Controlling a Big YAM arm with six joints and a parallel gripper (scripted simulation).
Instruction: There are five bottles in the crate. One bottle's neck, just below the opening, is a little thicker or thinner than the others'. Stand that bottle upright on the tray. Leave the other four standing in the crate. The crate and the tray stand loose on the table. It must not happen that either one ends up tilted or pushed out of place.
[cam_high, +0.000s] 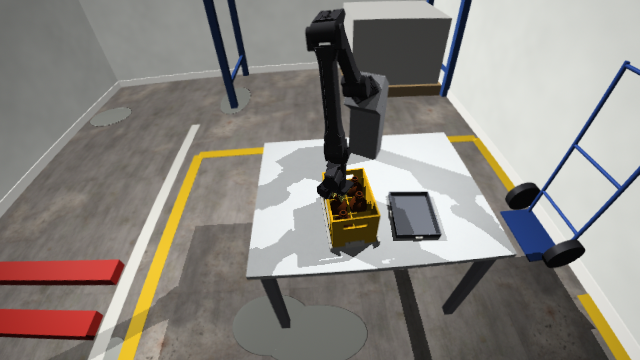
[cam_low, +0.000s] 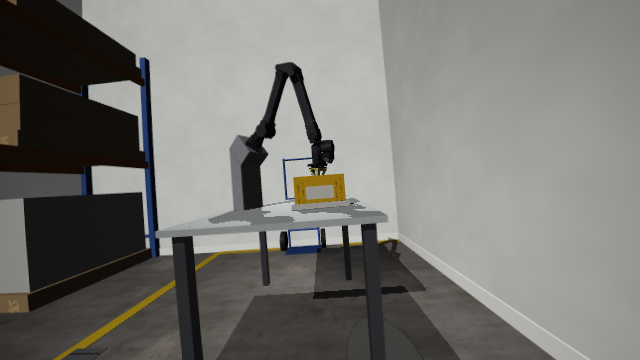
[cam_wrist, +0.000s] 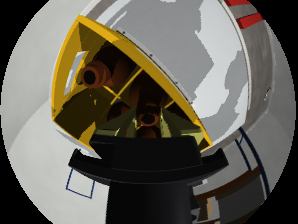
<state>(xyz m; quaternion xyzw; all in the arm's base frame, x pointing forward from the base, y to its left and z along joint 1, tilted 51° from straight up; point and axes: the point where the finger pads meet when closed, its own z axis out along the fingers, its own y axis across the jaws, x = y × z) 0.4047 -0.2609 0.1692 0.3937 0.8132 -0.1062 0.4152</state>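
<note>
The crate is 7 cm below my hand, 4 cm to the left of it and 1 cm ahead of it. From my hand the other things lie so: dark tray: 31 cm to the left, 14 cm below, 14 cm ahead; then brown bottle: 11 cm to the left, 6 cm below, 6 cm behind.
</note>
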